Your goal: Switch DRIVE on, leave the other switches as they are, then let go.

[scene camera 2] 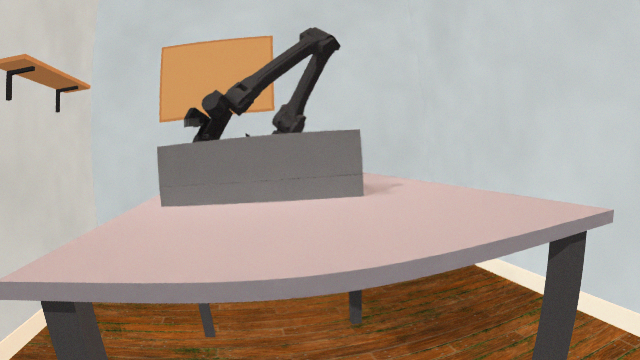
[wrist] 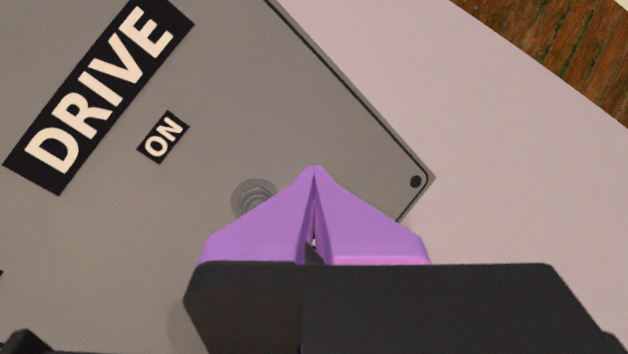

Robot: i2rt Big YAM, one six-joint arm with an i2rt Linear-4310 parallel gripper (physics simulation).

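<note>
The grey switch box stands on the table; in scene camera 2 its plain back side shows, and the switches are hidden behind it. In the wrist view the black DRIVE label is at upper left, with the ON label below it. The DRIVE switch shows as its round collar and nut, left of the fingertips; its lever is hidden behind the left purple finger, so its position cannot be told. My gripper is shut with nothing between the fingers, over the panel near its corner. In scene camera 2 the fingers are hidden behind the box.
The box stands on the pink table. A corner screw sits on the panel right of the fingers. The black arm arches behind the box. An orange board and a shelf are on the walls.
</note>
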